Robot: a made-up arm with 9 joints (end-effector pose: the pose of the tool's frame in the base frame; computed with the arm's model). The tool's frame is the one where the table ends.
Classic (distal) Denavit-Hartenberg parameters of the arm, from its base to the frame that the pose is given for. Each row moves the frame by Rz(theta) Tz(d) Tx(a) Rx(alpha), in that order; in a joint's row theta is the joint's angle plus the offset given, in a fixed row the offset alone. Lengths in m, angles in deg.
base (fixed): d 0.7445; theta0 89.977; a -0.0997; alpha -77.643
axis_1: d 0.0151; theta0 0; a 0.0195; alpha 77.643
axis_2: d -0.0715; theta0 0.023; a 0.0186; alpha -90
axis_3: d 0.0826; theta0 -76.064; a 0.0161; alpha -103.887
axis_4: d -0.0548; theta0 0; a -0.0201; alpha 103.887
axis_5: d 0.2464; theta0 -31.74; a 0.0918; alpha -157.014
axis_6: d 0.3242; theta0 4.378; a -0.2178; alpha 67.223
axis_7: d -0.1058; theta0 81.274; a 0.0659; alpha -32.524
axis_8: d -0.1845; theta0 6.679; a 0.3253; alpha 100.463
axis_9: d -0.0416; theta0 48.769; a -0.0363; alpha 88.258
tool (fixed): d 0.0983; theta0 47.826; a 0; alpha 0
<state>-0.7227 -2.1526 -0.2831 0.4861 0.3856 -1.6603 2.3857 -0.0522 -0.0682</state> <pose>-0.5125 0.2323 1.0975 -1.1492 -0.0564 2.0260</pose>
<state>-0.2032 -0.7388 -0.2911 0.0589 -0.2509 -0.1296 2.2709 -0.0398 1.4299</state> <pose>-0.0267 0.4187 0.2959 -1.2639 -0.2973 -0.6022</pose>
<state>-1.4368 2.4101 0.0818 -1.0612 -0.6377 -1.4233 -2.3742 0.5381 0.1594</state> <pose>0.5918 -0.2059 0.7447 0.8566 1.6237 0.6221</pose>
Working (the frame after each row of the table, in the pose's form):
after base (fixed): 0.0000 -0.0997 0.7445 -1.0490 -1.0486 1.3032
after axis_1: -0.0107 -0.0971 0.7666 1.0401 -1.0405 0.9900
after axis_2: -0.0125 -0.0271 0.7431 0.1569 2.4861 -0.2947
after axis_3: 0.0279 -0.0621 0.6781 1.2254 -1.8977 -1.2389
after axis_4: 0.0700 -0.0723 0.7172 -1.0925 1.5338 0.0795
after axis_5: 0.3134 0.0074 0.6575 1.4737 -0.8017 -0.4923
after axis_6: 0.0069 -0.1619 0.8306 -2.3904 0.6168 1.6148
after axis_7: 0.1315 -0.1628 0.8328 -2.5900 -0.8950 1.0975
after axis_8: 0.4923 -0.1564 0.7343 -1.3715 0.6473 0.5531
after axis_9: 0.4960 -0.2012 0.7663 0.1219 1.7879 0.0286

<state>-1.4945 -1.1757 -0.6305 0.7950 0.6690 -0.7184 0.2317 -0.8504 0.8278</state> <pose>0.1701 -0.0661 0.3421 2.5001 -0.9065 1.5609</pose>
Working (the frame after each row of the table, in the pose's form):
after base (fixed): 0.0000 -0.0997 0.7445 -1.0490 -1.0486 1.3032
after axis_1: -0.0106 -0.0982 0.7667 1.0785 -1.0789 0.9553
after axis_2: 0.0212 -0.0317 0.7619 -0.1376 -0.1872 -0.1834
after axis_3: -0.0018 -0.0326 0.8429 -0.9195 1.6245 -1.6346
after axis_4: -0.0397 0.0094 0.8574 0.9464 0.2077 -2.1094
after axis_5: -0.2061 -0.1598 0.9705 -0.8906 1.9818 -0.2511
after axis_6: 0.0490 0.1061 0.8412 -0.6181 0.9191 -1.2658
after axis_7: -0.0067 0.1354 0.7336 -0.2796 0.8975 0.5005
after axis_8: 0.1090 -0.0582 0.4353 1.0927 0.3422 -0.7026
after axis_9: 0.0911 -0.0322 0.3899 2.3640 0.1646 1.2392

